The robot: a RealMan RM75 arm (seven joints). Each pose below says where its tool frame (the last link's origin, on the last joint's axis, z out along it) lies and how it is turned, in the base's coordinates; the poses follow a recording.
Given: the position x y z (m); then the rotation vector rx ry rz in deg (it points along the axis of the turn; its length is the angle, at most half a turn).
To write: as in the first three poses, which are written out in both.
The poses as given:
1: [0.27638 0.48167 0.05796 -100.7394 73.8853 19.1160]
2: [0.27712 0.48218 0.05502 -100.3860 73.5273 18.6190]
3: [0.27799 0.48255 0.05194 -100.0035 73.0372 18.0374]
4: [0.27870 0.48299 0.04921 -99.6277 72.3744 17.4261]
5: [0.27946 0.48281 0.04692 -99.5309 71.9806 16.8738]
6: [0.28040 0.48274 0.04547 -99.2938 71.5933 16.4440]
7: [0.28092 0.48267 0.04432 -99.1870 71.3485 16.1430]
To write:
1: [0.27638 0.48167 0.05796 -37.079 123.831 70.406]
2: [0.27712 0.48218 0.05502 -37.644 123.402 69.914]
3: [0.27799 0.48255 0.05194 -38.337 122.879 69.379]
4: [0.27870 0.48299 0.04921 -39.130 122.262 68.877]
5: [0.27946 0.48281 0.04692 -39.773 122.012 68.478]
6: [0.28040 0.48274 0.04547 -40.288 121.642 68.127]
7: [0.28092 0.48267 0.04432 -40.642 121.443 67.901]
